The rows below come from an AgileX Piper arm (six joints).
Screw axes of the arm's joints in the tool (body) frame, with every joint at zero. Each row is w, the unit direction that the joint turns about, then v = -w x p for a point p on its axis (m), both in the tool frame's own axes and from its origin. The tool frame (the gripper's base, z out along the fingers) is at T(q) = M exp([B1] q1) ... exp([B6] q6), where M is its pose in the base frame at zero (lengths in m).
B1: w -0.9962 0 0.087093 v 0 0.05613 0
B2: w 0 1 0 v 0.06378 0 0.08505
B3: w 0 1 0 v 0.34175 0 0.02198
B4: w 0 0 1 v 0 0 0
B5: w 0 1 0 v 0.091 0 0
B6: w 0 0 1 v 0 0 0
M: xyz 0.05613 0 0.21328 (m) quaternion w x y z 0.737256 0 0.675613 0
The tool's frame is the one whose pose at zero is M.
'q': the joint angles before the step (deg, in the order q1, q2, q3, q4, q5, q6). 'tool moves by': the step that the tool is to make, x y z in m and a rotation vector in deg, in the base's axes. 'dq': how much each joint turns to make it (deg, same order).
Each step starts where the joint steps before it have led.
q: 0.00, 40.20, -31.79, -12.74, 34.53, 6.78
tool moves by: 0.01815, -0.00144, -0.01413, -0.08, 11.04, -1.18
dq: 0.00, 7.87, -2.05, 0.04, 5.35, 0.01
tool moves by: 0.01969, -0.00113, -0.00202, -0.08, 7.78, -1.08
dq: 0.00, 7.21, -4.28, 0.13, 4.97, -0.01
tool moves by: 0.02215, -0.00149, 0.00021, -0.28, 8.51, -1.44
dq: 0.00, 7.73, -5.80, 0.05, 6.74, 0.00
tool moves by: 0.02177, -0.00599, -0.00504, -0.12, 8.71, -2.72
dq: -1.31, 7.77, -5.33, 0.14, 6.43, 0.05
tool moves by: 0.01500, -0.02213, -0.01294, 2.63, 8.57, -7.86
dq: -5.98, 7.22, -3.81, 2.40, 5.45, 0.14
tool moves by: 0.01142, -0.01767, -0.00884, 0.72, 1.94, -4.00
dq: -3.86, 4.20, -2.03, 0.42, -0.15, 0.01
